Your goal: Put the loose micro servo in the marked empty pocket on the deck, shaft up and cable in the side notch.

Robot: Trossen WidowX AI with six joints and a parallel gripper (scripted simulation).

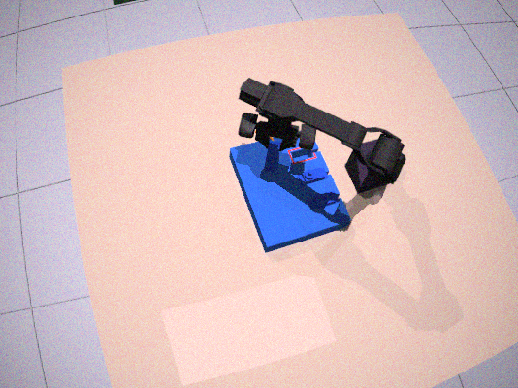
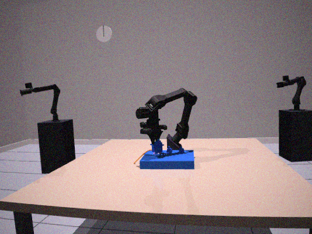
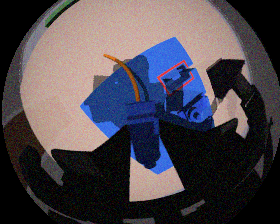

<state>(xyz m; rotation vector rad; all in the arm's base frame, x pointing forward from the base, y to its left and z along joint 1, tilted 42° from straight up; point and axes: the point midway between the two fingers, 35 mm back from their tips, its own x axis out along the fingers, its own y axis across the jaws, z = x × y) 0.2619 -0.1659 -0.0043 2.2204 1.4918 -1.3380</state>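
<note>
My gripper tip is now 100 mm above the blue deck, 70 mm to the right of it and 20 mm short of it.
</note>
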